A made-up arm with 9 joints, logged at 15 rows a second.
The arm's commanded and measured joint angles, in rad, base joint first. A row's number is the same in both.
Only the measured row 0 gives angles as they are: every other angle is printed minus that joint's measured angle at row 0.
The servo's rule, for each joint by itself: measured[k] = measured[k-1] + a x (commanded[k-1-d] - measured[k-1]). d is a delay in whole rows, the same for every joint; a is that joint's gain. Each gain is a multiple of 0.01, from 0.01 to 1. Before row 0 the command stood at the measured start. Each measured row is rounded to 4 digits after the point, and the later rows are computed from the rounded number. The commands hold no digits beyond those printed.
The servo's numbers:
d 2
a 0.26 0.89 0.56 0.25 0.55 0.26 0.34 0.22 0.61
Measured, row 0:
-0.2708 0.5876 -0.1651 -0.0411 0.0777 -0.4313 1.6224 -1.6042 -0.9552
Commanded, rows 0 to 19:
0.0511 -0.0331 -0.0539 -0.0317 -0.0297 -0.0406 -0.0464 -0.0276 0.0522
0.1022 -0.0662 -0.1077 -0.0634 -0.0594 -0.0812 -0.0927 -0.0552 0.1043
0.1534 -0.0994 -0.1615 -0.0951 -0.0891 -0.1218 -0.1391 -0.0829 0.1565
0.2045 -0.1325 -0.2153 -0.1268 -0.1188 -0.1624 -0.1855 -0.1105 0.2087
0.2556 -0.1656 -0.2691 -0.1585 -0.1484 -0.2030 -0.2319 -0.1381 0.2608
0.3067 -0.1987 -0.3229 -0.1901 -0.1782 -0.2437 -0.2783 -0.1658 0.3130
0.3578 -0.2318 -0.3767 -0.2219 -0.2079 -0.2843 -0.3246 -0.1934 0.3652
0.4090 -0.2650 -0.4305 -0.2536 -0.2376 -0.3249 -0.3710 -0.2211 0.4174
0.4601 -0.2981 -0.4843 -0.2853 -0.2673 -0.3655 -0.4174 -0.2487 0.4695
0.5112 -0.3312 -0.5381 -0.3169 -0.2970 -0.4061 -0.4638 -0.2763 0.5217
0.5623 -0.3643 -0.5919 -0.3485 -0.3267 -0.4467 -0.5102 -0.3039 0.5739
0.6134 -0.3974 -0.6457 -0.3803 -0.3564 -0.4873 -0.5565 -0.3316 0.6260
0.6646 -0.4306 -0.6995 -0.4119 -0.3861 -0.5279 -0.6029 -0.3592 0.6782
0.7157 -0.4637 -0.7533 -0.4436 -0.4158 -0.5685 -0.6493 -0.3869 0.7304
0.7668 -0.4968 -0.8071 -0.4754 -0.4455 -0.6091 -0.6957 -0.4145 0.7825
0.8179 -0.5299 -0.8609 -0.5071 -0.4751 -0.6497 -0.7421 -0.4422 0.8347
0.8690 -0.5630 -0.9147 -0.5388 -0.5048 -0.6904 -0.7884 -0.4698 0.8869
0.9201 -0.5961 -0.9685 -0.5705 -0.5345 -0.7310 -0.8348 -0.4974 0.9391
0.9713 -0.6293 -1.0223 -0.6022 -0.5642 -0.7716 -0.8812 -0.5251 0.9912
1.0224 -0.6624 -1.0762 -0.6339 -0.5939 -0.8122 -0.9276 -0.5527 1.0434
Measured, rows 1 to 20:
0.0000 0.0000 0.0000 0.0000 0.0000 0.0000 0.0000 0.0000 0.0000
0.0000 0.0000 0.0000 0.0000 0.0000 0.0000 0.0000 0.0000 0.0000
0.0133 -0.0295 -0.0302 -0.0079 -0.0163 -0.0106 -0.0158 -0.0061 0.0318
0.0364 -0.0622 -0.0736 -0.0218 -0.0400 -0.0290 -0.0419 -0.0169 0.0760
0.0668 -0.0953 -0.1228 -0.0401 -0.0670 -0.0531 -0.0749 -0.0314 0.1251
0.1026 -0.1284 -0.1746 -0.0618 -0.0955 -0.0815 -0.1125 -0.0488 0.1761
0.1424 -0.1615 -0.2275 -0.0860 -0.1246 -0.1131 -0.1531 -0.0684 0.2278
0.1851 -0.1946 -0.2809 -0.1120 -0.1541 -0.1471 -0.1957 -0.0898 0.2798
0.2300 -0.2277 -0.3345 -0.1395 -0.1837 -0.1828 -0.2395 -0.1126 0.3319
0.2765 -0.2609 -0.3883 -0.1680 -0.2133 -0.2197 -0.2842 -0.1365 0.3841
0.3242 -0.2940 -0.4421 -0.1973 -0.2430 -0.2576 -0.3295 -0.1612 0.4362
0.3728 -0.3271 -0.4959 -0.2272 -0.2727 -0.2962 -0.3752 -0.1865 0.4884
0.4221 -0.3602 -0.5497 -0.2575 -0.3024 -0.3353 -0.4211 -0.2123 0.5406
0.4718 -0.3933 -0.6035 -0.2882 -0.3321 -0.3748 -0.4671 -0.2385 0.5927
0.5219 -0.4265 -0.6573 -0.3191 -0.3618 -0.4146 -0.5133 -0.2651 0.6449
0.5723 -0.4596 -0.7111 -0.3502 -0.3915 -0.4546 -0.5595 -0.2919 0.6971
0.6229 -0.4927 -0.7649 -0.3815 -0.4212 -0.4948 -0.6058 -0.3189 0.7492
0.6736 -0.5258 -0.8187 -0.4129 -0.4508 -0.5351 -0.6521 -0.3460 0.8014
0.7244 -0.5589 -0.8725 -0.4444 -0.4805 -0.5755 -0.6984 -0.3732 0.8536
0.7753 -0.5920 -0.9263 -0.4759 -0.5102 -0.6159 -0.7448 -0.4005 0.9058

